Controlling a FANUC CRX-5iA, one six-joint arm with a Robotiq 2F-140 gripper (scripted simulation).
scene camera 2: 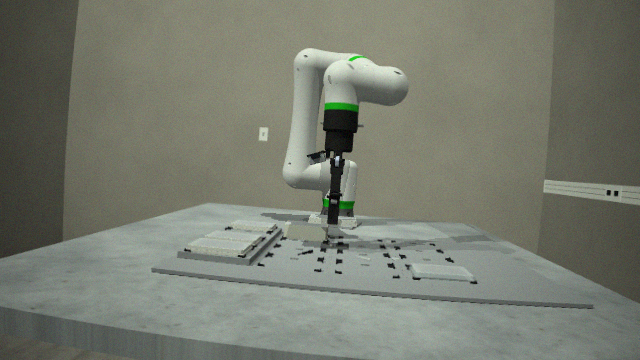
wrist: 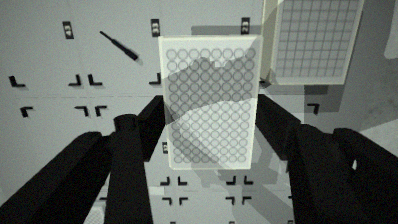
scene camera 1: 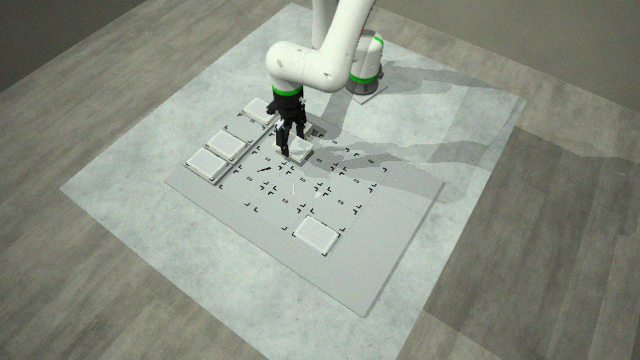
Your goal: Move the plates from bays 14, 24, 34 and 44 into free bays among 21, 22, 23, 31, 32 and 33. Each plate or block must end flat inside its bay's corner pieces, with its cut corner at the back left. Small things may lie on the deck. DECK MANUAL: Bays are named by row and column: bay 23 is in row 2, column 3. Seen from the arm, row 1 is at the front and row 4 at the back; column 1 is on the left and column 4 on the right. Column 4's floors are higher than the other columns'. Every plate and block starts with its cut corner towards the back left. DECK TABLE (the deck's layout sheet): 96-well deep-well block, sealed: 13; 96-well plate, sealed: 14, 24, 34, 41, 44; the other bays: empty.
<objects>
My gripper shows in scene camera 2, in the wrist view [209,108] and in scene camera 1. The same spot on my gripper: [scene camera 1: 282,131] is [scene camera 2: 341,166].
</objects>
